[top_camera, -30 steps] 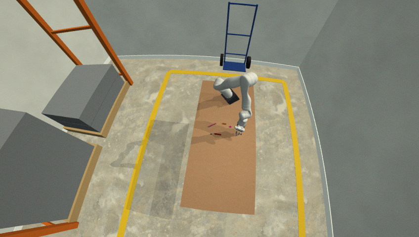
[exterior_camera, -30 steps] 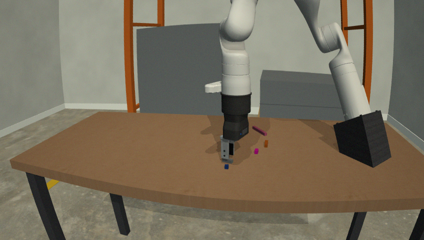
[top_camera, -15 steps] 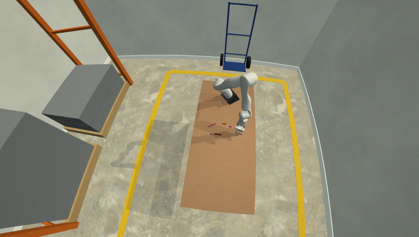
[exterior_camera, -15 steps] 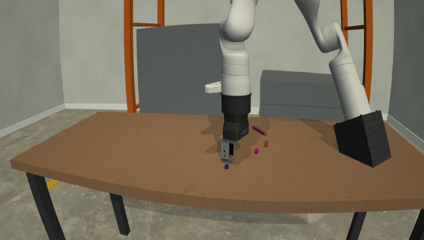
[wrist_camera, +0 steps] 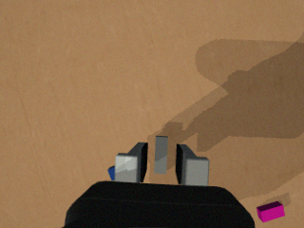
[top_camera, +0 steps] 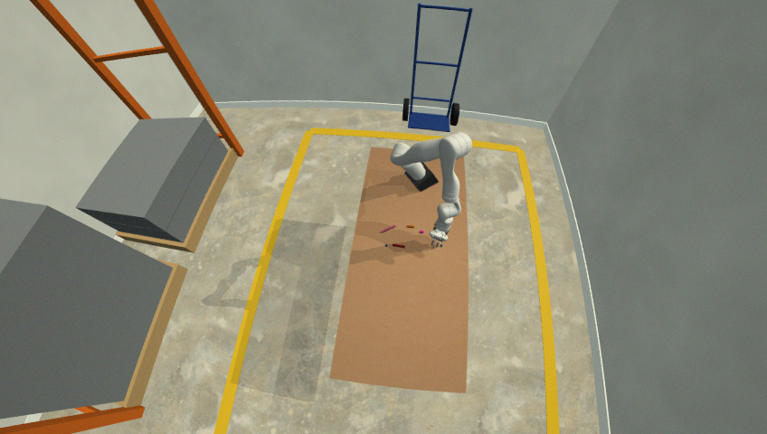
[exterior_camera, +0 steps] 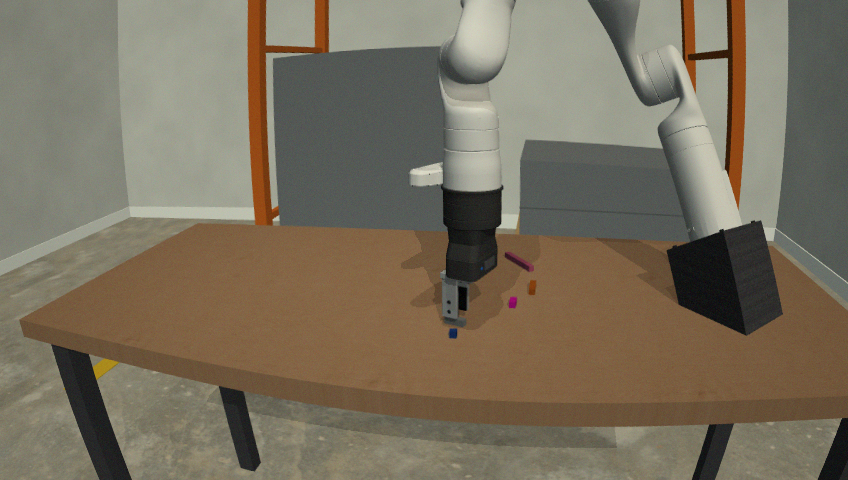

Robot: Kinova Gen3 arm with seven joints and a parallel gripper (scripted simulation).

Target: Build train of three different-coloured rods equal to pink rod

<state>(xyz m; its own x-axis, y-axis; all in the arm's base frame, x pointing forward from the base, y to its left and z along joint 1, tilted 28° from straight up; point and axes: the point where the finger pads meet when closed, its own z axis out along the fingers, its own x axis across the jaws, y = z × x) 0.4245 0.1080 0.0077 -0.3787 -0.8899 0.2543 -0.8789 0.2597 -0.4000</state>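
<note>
The grey rod is 30 mm below my hand. Also, from my hand: red rod: 10 mm ahead, 200 mm to the right, 30 mm below; then orange rod: 110 mm behind, 130 mm to the right, 30 mm below; then magenta rod: 80 mm behind, 70 mm to the right, 30 mm below.
</note>
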